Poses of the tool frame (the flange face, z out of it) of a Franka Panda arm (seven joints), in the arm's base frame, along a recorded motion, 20 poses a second.
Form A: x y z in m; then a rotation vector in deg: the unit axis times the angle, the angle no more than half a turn.
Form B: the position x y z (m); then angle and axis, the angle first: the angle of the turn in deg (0 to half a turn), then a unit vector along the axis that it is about. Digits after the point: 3 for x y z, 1 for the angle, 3 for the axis.
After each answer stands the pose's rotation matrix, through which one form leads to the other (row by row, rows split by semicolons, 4 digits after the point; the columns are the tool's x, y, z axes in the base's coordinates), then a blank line. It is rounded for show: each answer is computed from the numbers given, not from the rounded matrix.
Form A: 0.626 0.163 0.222 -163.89 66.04 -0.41
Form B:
0.626 0.163 0.222 176.7 -0.928 0.374 -0.002
0.7208 -0.6926 0.0258; -0.6929 -0.7192 0.0517; -0.0172 -0.0552 -0.9983

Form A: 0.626 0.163 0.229 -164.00 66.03 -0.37
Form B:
0.626 0.163 0.229 176.8 -0.928 0.373 -0.002
0.7212 -0.6923 0.0248; -0.6925 -0.7197 0.0503; -0.0170 -0.0534 -0.9984

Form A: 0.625 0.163 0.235 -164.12 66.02 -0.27
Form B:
0.625 0.163 0.235 176.9 -0.928 0.373 -0.002
0.7216 -0.6919 0.0230; -0.6921 -0.7202 0.0490; -0.0173 -0.0513 -0.9985

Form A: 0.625 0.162 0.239 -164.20 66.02 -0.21
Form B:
0.625 0.162 0.239 177.0 -0.928 0.373 -0.001
0.7219 -0.6917 0.0219; -0.6918 -0.7205 0.0481; -0.0175 -0.0498 -0.9986

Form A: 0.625 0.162 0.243 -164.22 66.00 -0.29
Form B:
0.625 0.162 0.243 177.0 -0.928 0.373 -0.002
0.7221 -0.6915 0.0226; -0.6916 -0.7207 0.0476; -0.0166 -0.0500 -0.9986

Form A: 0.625 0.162 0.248 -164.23 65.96 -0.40
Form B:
0.625 0.162 0.248 177.0 -0.928 0.373 -0.002
0.7224 -0.6911 0.0238; -0.6913 -0.7210 0.0472; -0.0154 -0.0506 -0.9986

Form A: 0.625 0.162 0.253 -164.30 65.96 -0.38
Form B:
0.625 0.162 0.253 177.0 -0.928 0.373 -0.002
0.7226 -0.6909 0.0232; -0.6911 -0.7213 0.0462; -0.0152 -0.0494 -0.9987

